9 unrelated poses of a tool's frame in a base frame.
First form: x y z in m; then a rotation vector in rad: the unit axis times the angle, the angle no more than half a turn.
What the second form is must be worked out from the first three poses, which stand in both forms.
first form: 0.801 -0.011 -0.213 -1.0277 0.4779 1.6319
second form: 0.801 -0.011 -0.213 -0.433 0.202 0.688 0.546
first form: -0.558 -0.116 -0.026 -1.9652 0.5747 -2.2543
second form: -0.558 -0.116 -0.026 -0.645 0.188 -0.739 0.048
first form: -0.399 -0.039 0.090 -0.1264 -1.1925 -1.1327
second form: -0.399 -0.039 0.090 -0.056 -0.531 -0.504 0.679
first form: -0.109 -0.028 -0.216 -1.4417 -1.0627 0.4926
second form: -0.109 -0.028 -0.216 -0.622 -0.458 0.212 0.599
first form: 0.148 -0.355 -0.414 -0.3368 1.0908 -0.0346
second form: 0.148 -0.355 -0.414 -0.159 0.516 -0.016 0.841
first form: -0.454 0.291 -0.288 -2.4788 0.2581 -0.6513
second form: -0.454 0.291 -0.288 -0.924 0.096 -0.243 0.279
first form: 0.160 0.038 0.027 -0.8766 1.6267 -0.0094
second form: 0.160 0.038 0.027 -0.379 0.702 -0.004 0.603
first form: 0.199 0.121 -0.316 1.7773 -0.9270 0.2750
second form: 0.199 0.121 -0.316 0.745 -0.388 0.115 0.530
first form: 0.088 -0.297 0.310 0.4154 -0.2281 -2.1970
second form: 0.088 -0.297 0.310 0.167 -0.092 -0.881 0.432
